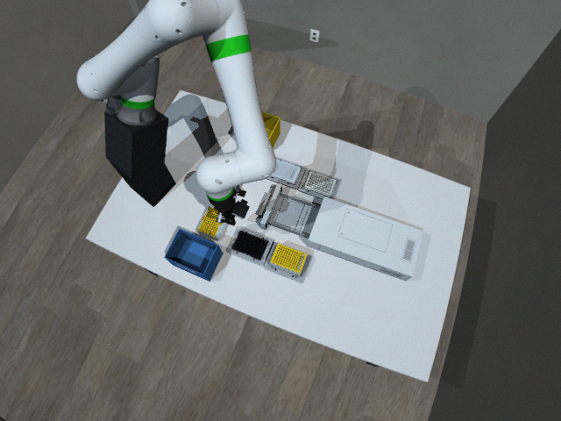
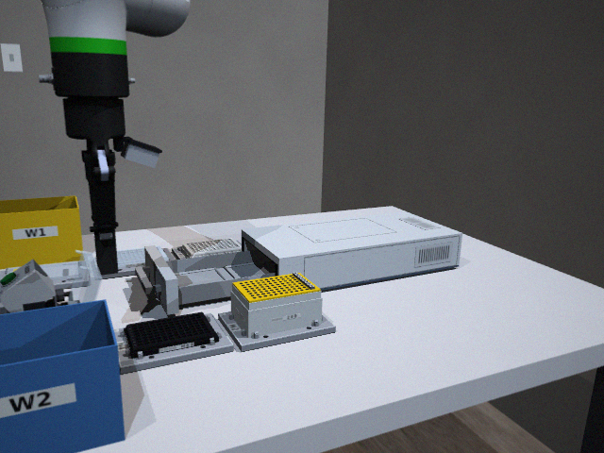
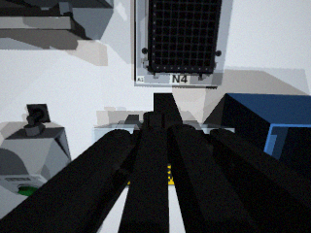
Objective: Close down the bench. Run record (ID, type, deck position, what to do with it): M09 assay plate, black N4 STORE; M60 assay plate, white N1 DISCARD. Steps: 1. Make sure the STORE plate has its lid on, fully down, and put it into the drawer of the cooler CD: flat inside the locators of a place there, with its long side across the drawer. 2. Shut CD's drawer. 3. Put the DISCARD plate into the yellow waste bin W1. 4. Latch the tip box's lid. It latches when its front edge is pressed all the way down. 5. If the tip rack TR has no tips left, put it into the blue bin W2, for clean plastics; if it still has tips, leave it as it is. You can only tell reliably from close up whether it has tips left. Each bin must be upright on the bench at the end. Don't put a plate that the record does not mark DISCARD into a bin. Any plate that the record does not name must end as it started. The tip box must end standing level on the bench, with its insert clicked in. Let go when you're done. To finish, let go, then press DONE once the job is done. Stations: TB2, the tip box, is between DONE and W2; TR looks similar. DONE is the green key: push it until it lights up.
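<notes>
Now: hand 10 cm past the yellow insert, 10 cm above it and 1 cm to the right of it. From my hand the other things lie so: green done key: 19 cm to the left, 13 cm behind, 9 cm below; then blue bin W2: 16 cm to the right, 11 cm below, 11 cm behind; then black plate: 13 cm below, 8 cm ahead, 4 cm to the right.
</notes>
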